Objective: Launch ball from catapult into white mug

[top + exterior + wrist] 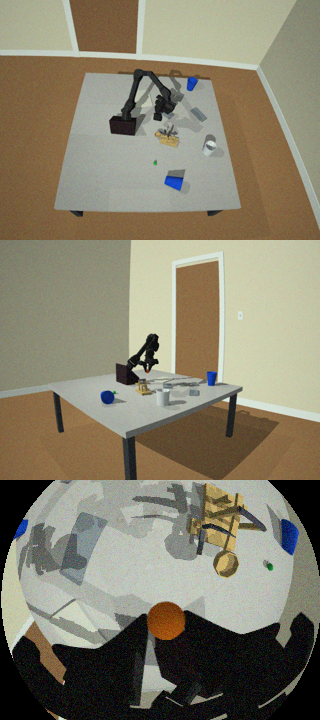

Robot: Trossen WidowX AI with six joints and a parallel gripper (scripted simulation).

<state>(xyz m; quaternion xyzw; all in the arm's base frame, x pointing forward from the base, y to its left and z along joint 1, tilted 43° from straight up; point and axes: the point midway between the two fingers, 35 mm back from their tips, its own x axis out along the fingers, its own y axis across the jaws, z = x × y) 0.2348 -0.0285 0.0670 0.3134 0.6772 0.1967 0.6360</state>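
The wooden catapult is 70 mm ahead of my gripper tip, 120 mm to the right of it and 80 mm below it. Round my gripper tip: orange ball (10 mm above); then green ball (30 mm behind, 340 mm to the right, 120 mm below); then pale sheet (90 mm behind, 300 mm to the left, 130 mm below).
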